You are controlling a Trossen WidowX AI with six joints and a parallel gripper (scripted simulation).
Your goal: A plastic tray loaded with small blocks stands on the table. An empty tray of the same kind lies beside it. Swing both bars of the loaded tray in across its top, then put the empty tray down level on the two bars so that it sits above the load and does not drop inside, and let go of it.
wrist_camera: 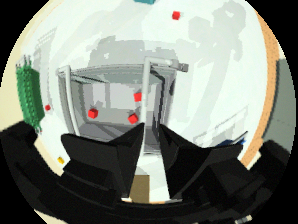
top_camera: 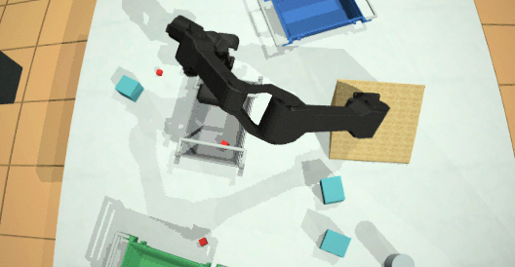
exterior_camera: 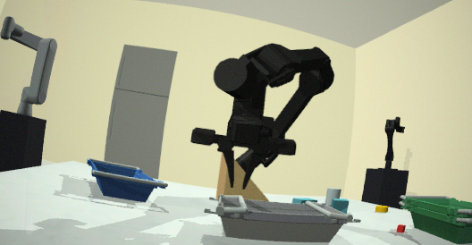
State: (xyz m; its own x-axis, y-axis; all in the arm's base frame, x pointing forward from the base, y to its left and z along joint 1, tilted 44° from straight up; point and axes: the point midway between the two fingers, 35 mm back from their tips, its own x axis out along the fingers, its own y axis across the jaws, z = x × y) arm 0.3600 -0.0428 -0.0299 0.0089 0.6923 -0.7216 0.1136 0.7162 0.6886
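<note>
Now: the blue tray 24 cm behind my gripper tip, 28 cm to the right of it and 4 cm below it. From my gripper tip the other things lie so: grey cylinder: 47 cm behind, 43 cm to the left, 5 cm below.
</note>
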